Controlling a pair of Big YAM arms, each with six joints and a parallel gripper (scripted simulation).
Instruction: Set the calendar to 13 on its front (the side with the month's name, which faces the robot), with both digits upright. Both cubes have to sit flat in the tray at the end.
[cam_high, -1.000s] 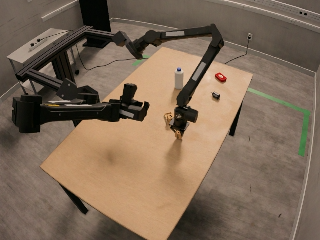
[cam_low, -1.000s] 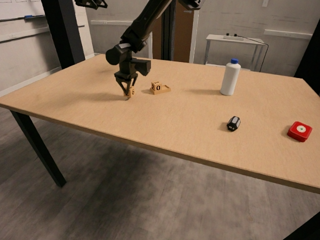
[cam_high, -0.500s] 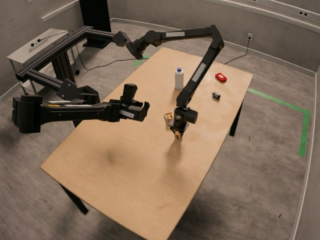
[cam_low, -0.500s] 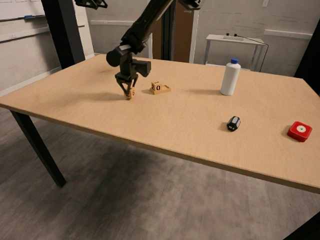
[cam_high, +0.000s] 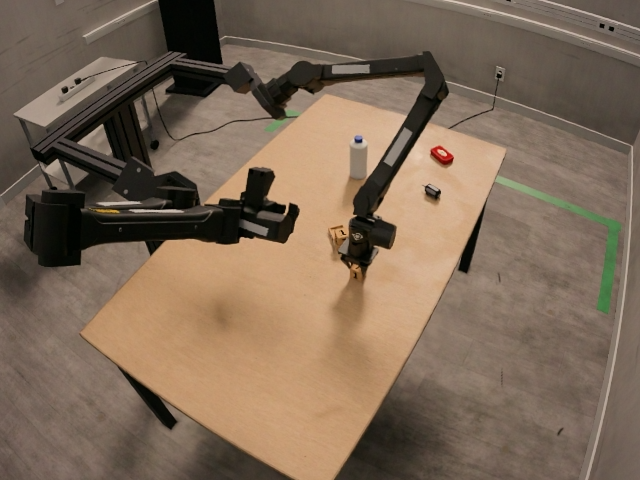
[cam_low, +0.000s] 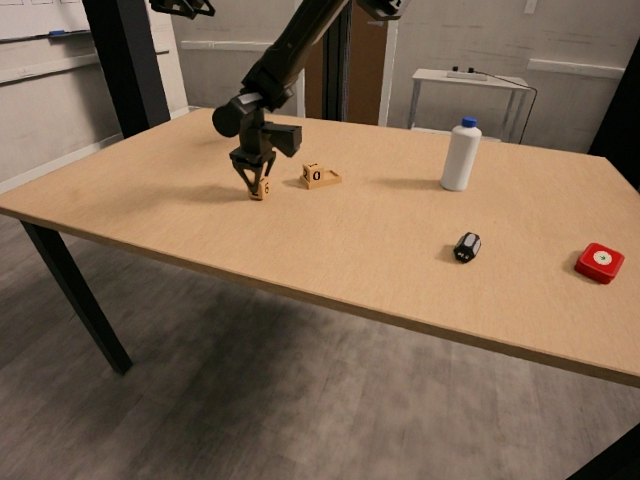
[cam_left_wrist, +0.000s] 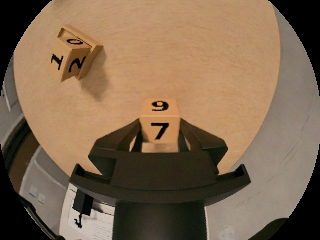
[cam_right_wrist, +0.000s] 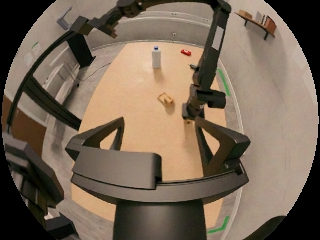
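Now: left hand right at the wooden cube. Also, from my left hand: wooden digit cube (90 mm behind, 110 mm to the left); black object (110 mm ahead, 450 mm to the left, 10 mm below); wooden tray (110 mm behind, 120 mm to the left, 20 mm below).
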